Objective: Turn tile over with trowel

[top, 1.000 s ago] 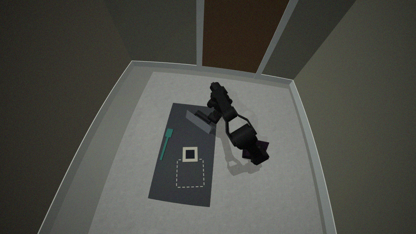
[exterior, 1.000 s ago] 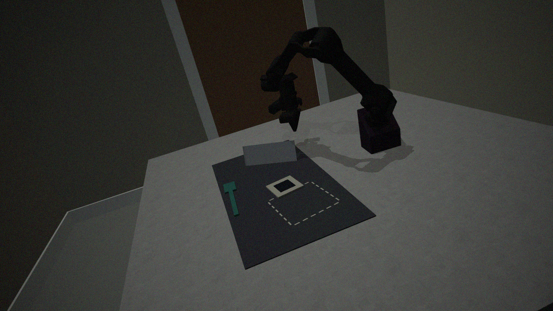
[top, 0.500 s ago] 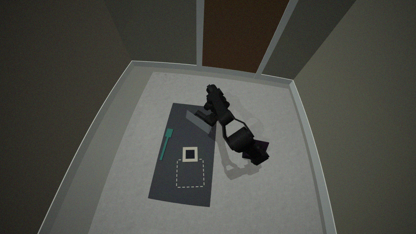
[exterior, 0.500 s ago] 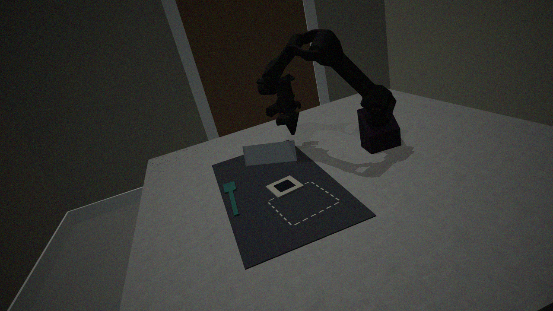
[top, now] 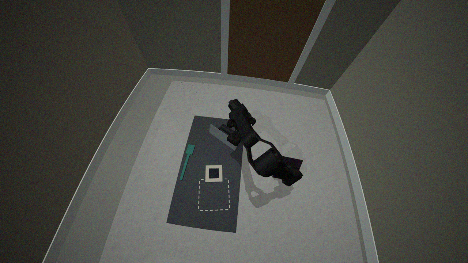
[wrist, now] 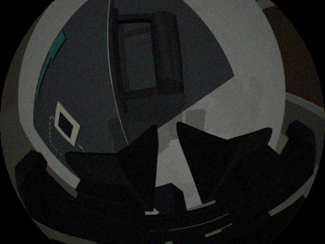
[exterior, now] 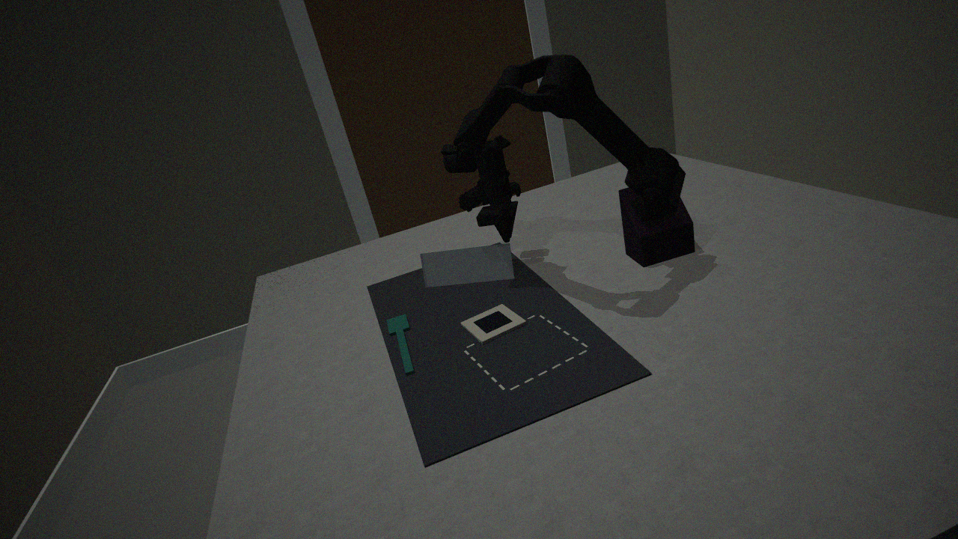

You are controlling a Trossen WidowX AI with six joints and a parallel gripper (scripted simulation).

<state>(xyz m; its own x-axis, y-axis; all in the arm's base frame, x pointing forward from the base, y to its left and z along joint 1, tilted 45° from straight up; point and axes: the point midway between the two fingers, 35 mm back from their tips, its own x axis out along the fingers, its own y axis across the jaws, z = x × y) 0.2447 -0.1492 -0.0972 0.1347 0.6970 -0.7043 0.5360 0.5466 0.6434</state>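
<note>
The dark mat lies 160 mm to the left of my gripper tip, 150 mm ahead of it and 80 mm below it. From my gripper tip the other things lie so: green trowel 290 mm ahead, 130 mm to the left, 60 mm below; tile 210 mm to the left, 130 mm ahead, 60 mm below.
</note>
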